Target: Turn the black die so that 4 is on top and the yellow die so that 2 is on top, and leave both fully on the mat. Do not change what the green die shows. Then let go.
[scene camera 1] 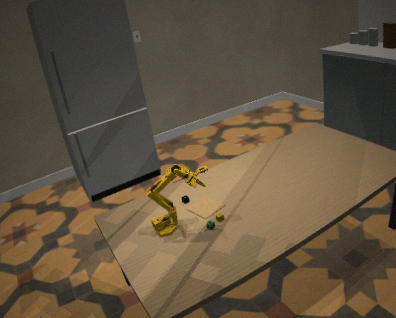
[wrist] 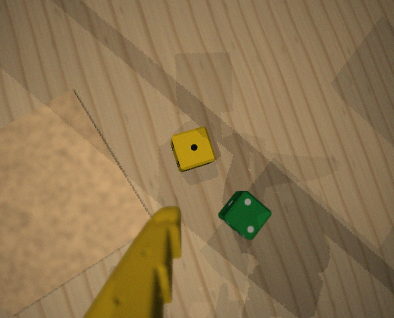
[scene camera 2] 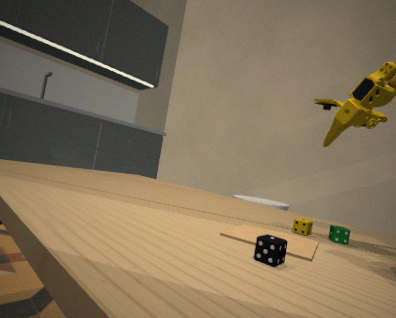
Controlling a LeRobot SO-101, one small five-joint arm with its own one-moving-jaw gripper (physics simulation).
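The black die (scene camera 1: 185,199) (scene camera 2: 270,250) stands on the table beside the mat (scene camera 1: 206,206) (scene camera 2: 250,235) (wrist: 65,190), off it, with one pip on top; it does not show in the wrist view. The yellow die (scene camera 1: 220,217) (scene camera 2: 302,226) (wrist: 193,148) lies flat on the table just off the mat's edge, with one pip on top. The green die (scene camera 1: 211,225) (scene camera 2: 339,234) (wrist: 245,215) stands near the yellow die, off the mat, with two pips on top. My gripper (scene camera 1: 198,184) (scene camera 2: 352,131) is fully open and empty, high above the table; one notched jaw (wrist: 145,260) shows in the wrist view.
The wooden table (scene camera 1: 280,190) (scene camera 2: 125,240) carries the dice, the mat and the arm's base (scene camera 1: 165,226). The arm's base stands close to the mat and the green die. A fridge (scene camera 1: 95,100) and a kitchen counter (scene camera 1: 357,95) stand beyond the table.
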